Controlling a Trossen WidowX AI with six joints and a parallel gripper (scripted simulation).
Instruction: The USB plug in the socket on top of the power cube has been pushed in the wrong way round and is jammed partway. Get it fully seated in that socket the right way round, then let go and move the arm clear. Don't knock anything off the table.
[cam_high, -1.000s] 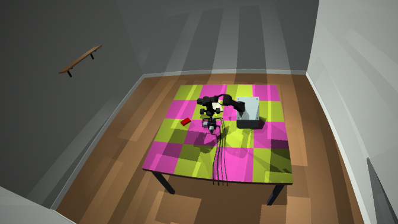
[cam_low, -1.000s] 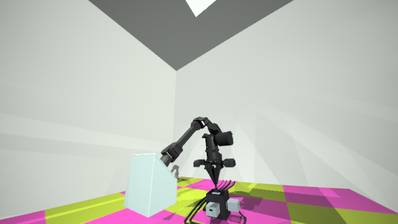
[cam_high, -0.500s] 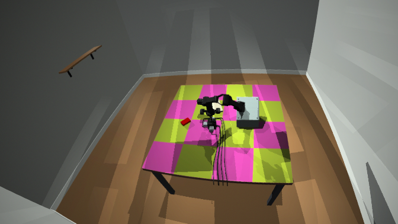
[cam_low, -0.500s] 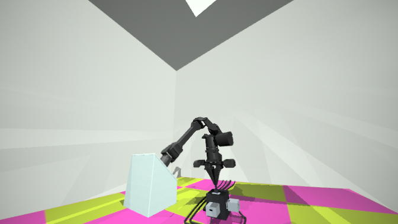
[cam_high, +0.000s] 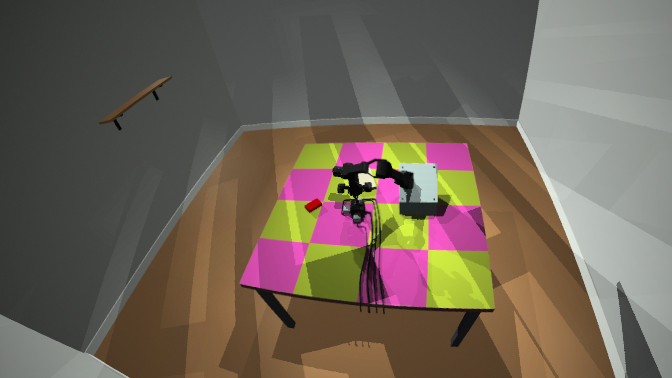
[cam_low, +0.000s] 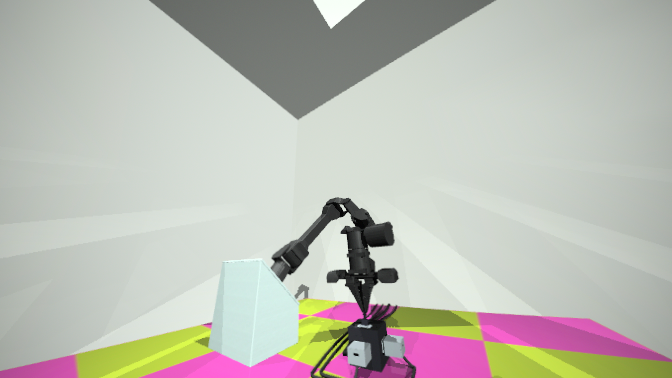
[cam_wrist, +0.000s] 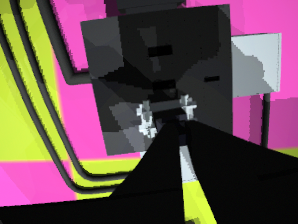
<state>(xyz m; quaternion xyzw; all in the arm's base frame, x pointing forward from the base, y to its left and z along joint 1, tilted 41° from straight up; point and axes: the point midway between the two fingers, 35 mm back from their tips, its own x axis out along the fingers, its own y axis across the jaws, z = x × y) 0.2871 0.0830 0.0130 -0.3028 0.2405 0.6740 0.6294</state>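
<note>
Now: the USB plug 20 mm below my gripper tip. The rest, counted from my gripper tip: red block (290 mm ahead, 30 mm to the right, 90 mm below); silver-rimmed socket (40 mm below).
</note>
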